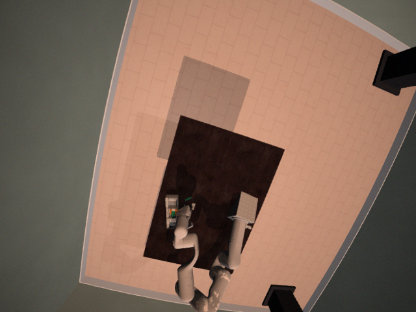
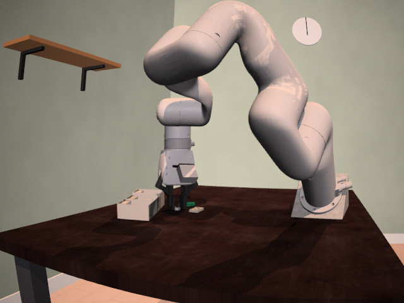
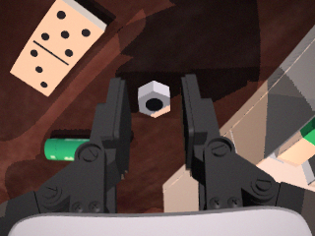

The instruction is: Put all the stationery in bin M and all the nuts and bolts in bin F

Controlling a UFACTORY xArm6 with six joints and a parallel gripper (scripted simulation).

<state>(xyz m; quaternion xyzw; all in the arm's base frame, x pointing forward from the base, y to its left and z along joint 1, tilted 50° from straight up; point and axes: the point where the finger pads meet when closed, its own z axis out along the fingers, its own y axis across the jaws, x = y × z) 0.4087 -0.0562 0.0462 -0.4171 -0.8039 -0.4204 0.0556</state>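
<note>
Now: hand 2 cm above the steel nut. Round my hand: cream domino (6 cm behind, 2 cm below); green block (7 cm ahead, 5 cm to the left); green cylinder (1 cm behind, 6 cm to the right, 2 cm below).
</note>
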